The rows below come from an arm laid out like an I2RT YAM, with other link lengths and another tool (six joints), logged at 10 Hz.
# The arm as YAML. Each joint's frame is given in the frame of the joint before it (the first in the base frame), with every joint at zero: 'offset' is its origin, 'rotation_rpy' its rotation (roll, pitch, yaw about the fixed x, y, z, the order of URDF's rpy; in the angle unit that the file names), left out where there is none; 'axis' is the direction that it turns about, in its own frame. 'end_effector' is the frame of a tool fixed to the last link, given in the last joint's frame.
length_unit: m
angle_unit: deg
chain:
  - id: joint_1
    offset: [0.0, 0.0, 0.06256]
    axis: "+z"
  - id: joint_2
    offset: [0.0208, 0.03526, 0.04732]
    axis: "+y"
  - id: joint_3
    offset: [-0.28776, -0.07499, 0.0]
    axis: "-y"
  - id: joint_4
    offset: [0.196, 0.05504, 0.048]
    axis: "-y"
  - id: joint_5
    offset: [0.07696, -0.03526, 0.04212]
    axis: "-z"
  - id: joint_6
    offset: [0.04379, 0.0, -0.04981]
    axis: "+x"
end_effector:
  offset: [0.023, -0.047, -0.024]
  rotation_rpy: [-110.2, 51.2, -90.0]
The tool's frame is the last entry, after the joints.
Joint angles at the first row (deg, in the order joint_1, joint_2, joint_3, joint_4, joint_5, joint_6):
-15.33 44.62 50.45 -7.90 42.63 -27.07
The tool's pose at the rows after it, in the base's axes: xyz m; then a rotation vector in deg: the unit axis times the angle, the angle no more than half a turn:
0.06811 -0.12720 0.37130 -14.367 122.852 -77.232
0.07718 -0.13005 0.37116 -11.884 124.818 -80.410
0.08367 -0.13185 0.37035 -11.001 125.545 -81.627
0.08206 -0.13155 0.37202 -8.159 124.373 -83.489
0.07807 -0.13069 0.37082 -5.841 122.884 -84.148
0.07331 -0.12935 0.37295 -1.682 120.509 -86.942
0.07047 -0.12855 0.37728 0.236 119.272 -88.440
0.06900 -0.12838 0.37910 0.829 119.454 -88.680
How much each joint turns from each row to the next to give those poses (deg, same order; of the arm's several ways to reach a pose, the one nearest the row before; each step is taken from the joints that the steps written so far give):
-0.05 1.33 -1.09 4.93 3.09 -2.24
-0.01 3.06 -0.63 3.96 3.59 -1.80
0.01 1.82 -0.39 2.37 1.33 -0.77
-0.09 0.15 -0.75 3.44 1.81 -1.04
-0.14 -0.69 -1.15 2.46 0.87 -0.07
-0.16 -0.28 -1.64 6.18 2.41 -2.35
-0.14 -0.09 -0.02 2.62 1.06 -1.58
-0.16 -0.07 0.53 -0.56 0.37 -0.04

